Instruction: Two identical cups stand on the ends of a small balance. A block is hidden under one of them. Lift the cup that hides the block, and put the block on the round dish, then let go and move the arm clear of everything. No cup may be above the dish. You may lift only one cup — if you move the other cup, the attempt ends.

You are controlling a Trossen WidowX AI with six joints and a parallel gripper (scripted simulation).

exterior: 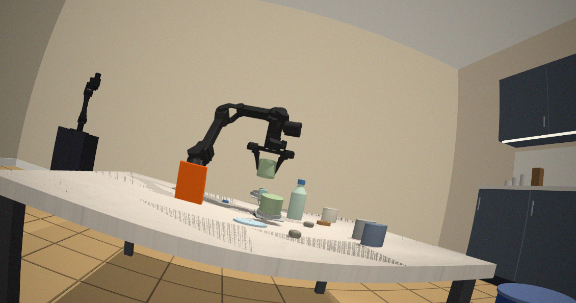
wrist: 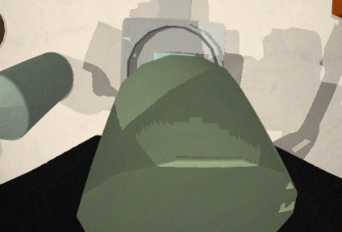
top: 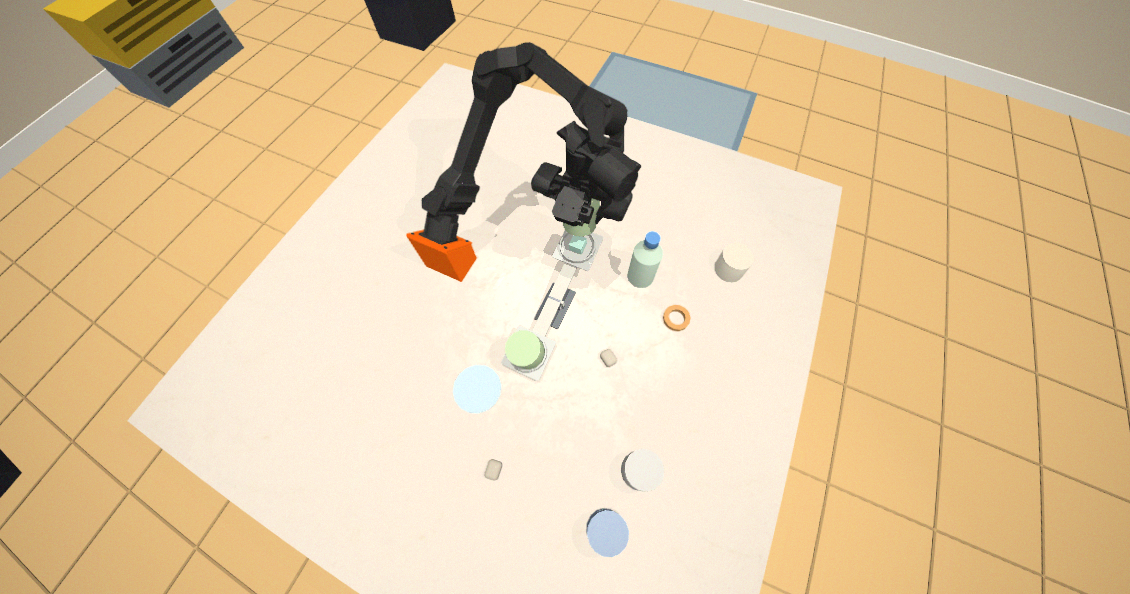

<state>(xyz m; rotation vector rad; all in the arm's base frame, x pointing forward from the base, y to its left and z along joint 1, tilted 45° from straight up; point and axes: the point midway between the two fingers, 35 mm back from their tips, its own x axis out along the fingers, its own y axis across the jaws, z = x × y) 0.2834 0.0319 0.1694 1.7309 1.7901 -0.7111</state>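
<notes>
Right now the pale teal block is 10 mm to the right of my gripper tip and 90 mm below it. The rest, counted from my gripper tip: blue disc 140 mm behind, 160 mm to the left, 170 mm below; cream cylinder 320 mm ahead, 130 mm to the left, 140 mm below; green bottle 150 mm ahead, 20 mm to the left, 60 mm below.
</notes>
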